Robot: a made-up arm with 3 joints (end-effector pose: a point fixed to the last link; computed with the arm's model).
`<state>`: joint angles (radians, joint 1 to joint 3).
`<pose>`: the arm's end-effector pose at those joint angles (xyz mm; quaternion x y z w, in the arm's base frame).
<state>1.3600 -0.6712 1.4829</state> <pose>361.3 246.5 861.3 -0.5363 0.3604 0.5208 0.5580</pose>
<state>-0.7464 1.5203 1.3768</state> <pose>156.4 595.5 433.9 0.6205 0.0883 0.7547 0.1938</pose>
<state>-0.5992 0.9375 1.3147</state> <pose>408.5 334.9 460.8 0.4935 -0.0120 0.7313 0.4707</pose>
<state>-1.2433 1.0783 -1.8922</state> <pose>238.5 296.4 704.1 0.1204 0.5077 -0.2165 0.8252</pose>
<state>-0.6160 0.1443 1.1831</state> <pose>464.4 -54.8 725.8 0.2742 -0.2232 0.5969 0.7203</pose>
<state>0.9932 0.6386 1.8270</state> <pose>323.9 -258.7 411.3 0.1963 0.4453 0.5763 0.6565</pose>
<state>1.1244 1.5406 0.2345</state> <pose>-132.1 -453.0 264.2 0.0102 0.7327 -0.1506 0.6636</pose>
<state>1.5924 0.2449 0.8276</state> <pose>389.1 -264.5 739.9 -0.4202 0.5108 0.1242 0.7396</pose>
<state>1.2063 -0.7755 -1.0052</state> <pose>112.7 223.4 981.8 -0.5106 -0.4385 -0.3756 0.6371</pose>
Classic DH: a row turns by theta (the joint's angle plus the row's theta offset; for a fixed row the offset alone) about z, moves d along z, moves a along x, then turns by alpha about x. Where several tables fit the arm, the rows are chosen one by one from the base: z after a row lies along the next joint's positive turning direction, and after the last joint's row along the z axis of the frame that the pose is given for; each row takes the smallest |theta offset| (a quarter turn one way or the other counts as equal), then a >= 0, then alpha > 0; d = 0 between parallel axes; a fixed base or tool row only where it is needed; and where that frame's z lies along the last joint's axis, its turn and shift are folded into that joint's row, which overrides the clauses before.
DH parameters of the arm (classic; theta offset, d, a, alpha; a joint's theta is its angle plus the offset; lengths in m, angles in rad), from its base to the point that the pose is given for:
base (fixed): 1.2578 0.6842 0.008 -1.7442
joint 1: 1.2476 0.1556 0.0469 1.6497
joint 2: -1.3142 -0.0165 0.4691 1.2705
joint 3: 1.2386 1.0902 -0.0695 -0.1002
tool (fixed): -0.9323 -0.8796 0 0

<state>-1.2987 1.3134 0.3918</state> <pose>253.1 566.2 695.1 0.5521 0.0960 0.6810 0.4713</pose>
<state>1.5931 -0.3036 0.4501</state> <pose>409.7 62.3 860.9 -0.6724 0.2409 0.1053 0.6919</pose>
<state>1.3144 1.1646 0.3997</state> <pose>34.0 -524.4 433.7 -0.1200 0.6536 -0.1251 0.7367</pose>
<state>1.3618 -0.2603 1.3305</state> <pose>437.4 21.9 801.4 -0.4174 0.4220 0.4381 0.6751</pose>
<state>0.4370 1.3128 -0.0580</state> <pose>124.9 -167.6 146.0 0.0392 0.6195 0.0201 0.7837</pose>
